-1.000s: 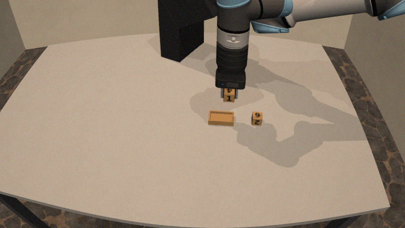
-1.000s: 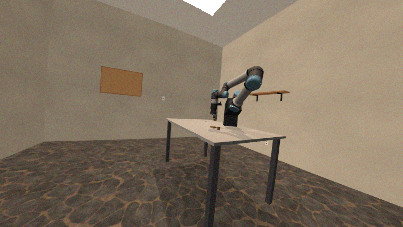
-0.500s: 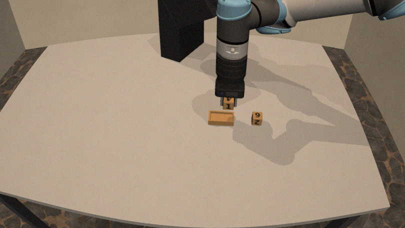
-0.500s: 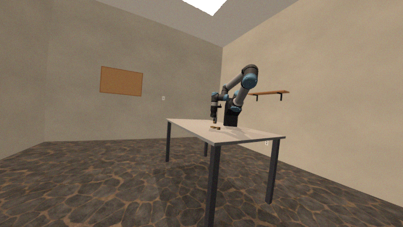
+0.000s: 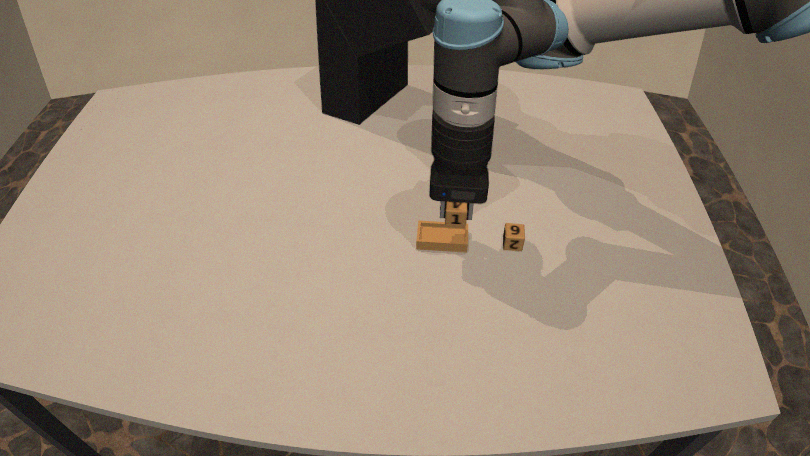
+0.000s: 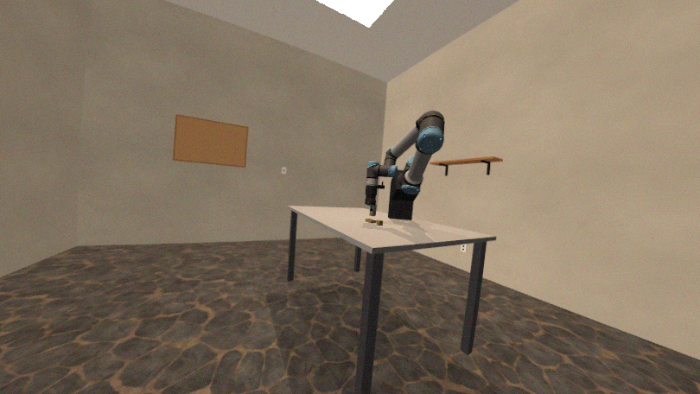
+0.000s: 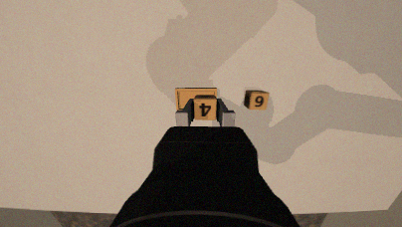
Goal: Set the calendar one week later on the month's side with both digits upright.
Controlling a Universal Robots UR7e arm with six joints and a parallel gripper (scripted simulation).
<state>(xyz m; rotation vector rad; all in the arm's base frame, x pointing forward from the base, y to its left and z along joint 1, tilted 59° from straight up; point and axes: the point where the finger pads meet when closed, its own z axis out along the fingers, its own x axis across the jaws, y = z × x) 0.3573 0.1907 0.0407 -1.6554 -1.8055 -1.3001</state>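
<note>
My gripper is now 20 mm to the left of the orange tray and 60 mm above it. The rest, counted from my hand: cube (20 mm behind, 90 mm to the left, 60 mm below).
</note>
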